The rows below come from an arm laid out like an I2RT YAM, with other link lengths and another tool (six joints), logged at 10 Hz.
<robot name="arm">
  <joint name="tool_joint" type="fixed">
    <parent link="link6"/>
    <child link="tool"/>
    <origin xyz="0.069 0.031 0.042" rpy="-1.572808 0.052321 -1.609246"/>
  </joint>
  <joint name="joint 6" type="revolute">
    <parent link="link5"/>
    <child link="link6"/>
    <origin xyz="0.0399 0 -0.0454"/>
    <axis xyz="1 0 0"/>
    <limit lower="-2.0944" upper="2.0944"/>
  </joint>
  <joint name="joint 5" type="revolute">
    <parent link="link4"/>
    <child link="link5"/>
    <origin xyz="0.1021 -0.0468 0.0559"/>
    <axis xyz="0 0 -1"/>
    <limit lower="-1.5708" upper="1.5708"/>
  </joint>
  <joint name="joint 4" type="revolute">
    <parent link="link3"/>
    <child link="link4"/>
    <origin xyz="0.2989 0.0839 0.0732"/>
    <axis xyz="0 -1 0"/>
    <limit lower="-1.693" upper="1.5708"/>
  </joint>
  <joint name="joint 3" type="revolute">
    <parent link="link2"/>
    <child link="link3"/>
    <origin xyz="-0.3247 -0.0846 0"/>
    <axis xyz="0 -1 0"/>
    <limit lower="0" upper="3.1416"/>
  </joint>
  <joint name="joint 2" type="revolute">
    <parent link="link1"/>
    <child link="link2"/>
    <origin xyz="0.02 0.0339 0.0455"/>
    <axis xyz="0 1 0"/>
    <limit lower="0" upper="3.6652"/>
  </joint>
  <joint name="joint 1" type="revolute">
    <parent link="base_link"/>
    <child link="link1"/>
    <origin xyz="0 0 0.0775"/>
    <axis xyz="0 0 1"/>
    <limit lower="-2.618" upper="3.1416"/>
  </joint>
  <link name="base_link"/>
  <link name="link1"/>
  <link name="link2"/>
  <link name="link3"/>
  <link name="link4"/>
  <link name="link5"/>
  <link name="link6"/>
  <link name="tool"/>
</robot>
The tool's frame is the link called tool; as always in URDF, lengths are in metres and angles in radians.
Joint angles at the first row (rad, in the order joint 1, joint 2, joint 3, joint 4, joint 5, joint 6):
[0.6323 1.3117 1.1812 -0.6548 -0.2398 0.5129]
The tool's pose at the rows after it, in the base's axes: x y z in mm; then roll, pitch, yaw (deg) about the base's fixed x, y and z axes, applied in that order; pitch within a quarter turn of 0, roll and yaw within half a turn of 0:
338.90, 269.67, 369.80, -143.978, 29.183, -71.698
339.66, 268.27, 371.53, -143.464, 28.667, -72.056
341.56, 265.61, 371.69, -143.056, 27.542, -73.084
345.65, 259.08, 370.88, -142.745, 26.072, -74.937
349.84, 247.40, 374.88, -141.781, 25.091, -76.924
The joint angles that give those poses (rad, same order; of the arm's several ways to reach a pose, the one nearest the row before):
[0.6323 1.3106 1.1831 -0.6552 -0.2279 0.5129]
[0.6323 1.3079 1.1851 -0.6552 -0.2127 0.5125]
[0.6319 1.3064 1.1866 -0.6586 -0.1833 0.5125]
[0.6231 1.3041 1.1870 -0.6655 -0.1467 0.5125]
[0.6029 1.2907 1.1870 -0.6708 -0.1162 0.5125]

